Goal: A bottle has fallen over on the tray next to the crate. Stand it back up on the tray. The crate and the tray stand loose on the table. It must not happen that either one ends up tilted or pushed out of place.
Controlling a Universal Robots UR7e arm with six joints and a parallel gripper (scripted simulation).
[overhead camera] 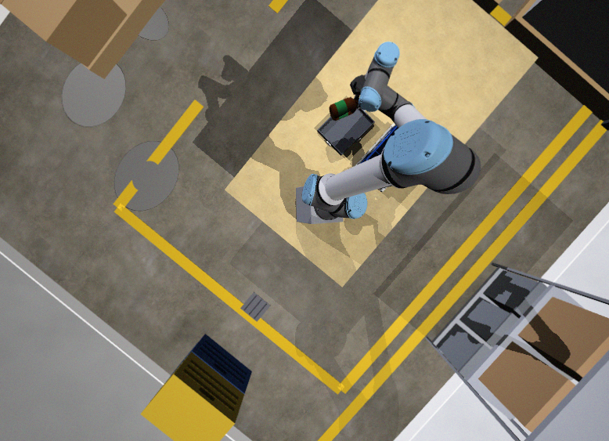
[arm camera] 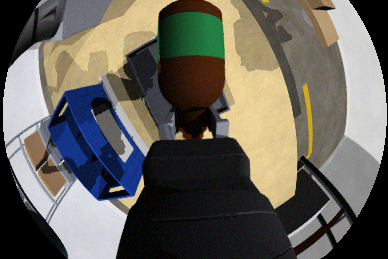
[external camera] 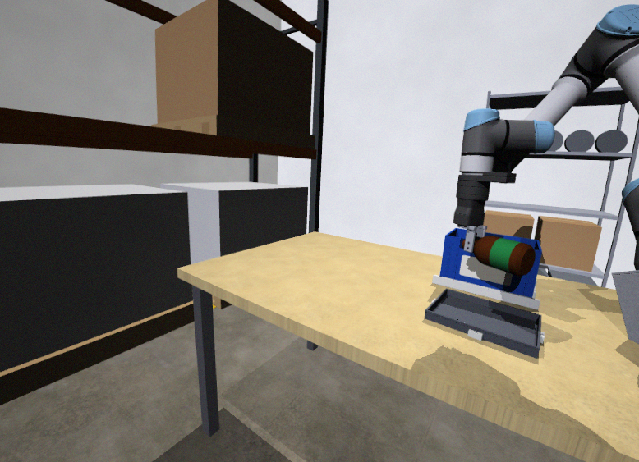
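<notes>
Right now my hand is 4 cm past the bottle, 3 cm to the right of it and 1 cm above it. Round my hand: dark grey tray: 5 cm behind, 1 cm to the right, 19 cm below; then blue crate: 4 cm behind, 30 cm to the right, 12 cm below.
</notes>
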